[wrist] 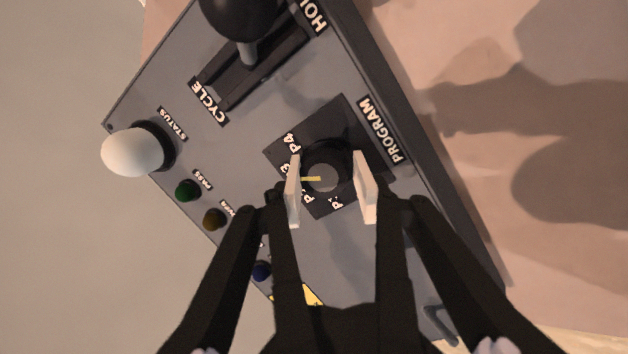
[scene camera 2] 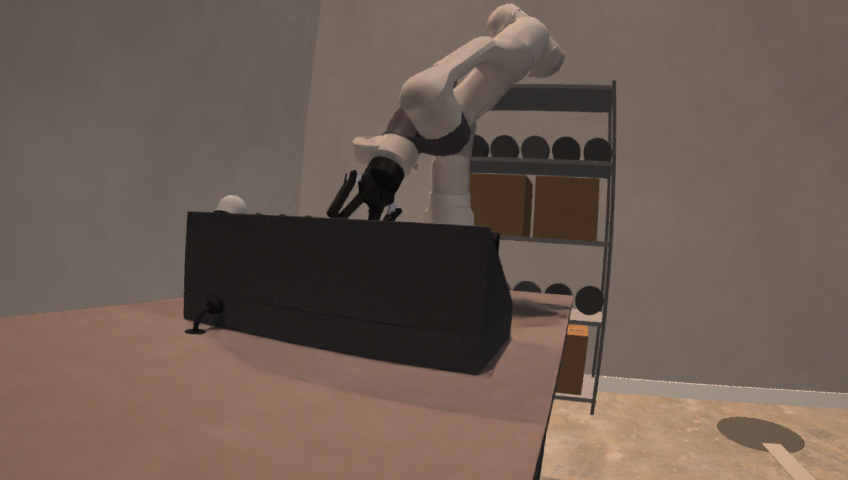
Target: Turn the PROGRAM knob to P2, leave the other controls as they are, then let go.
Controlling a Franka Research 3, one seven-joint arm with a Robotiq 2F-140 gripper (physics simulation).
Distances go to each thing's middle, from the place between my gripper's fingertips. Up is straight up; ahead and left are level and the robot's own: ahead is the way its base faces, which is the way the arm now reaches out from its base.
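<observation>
From my hand, the black console (scene camera 2: pixel 433 295) that I'm seeing is 6 cm to the left and 9 cm ahead.
</observation>
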